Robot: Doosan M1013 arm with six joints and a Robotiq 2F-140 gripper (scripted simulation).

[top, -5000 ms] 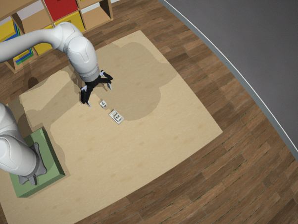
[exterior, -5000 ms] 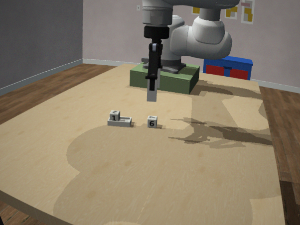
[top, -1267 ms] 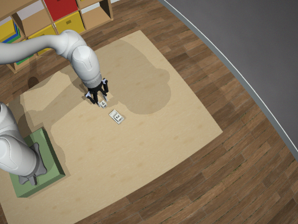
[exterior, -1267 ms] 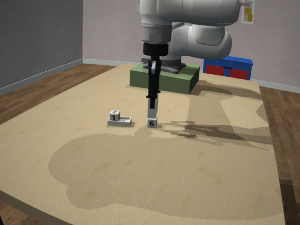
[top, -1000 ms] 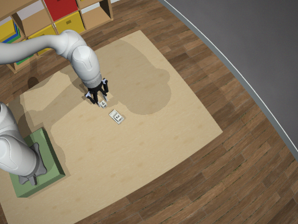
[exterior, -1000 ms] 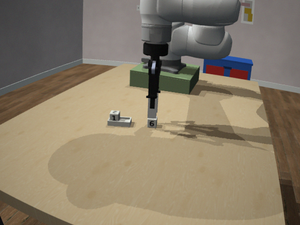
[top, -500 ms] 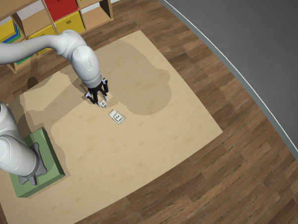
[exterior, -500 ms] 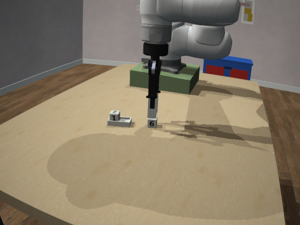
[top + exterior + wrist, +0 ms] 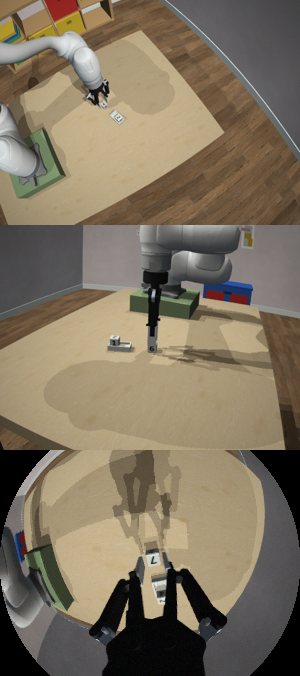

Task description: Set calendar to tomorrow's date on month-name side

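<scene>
The grey tray lies 100 mm to the right of my hand, 50 mm below it and 30 mm ahead of it.
</scene>
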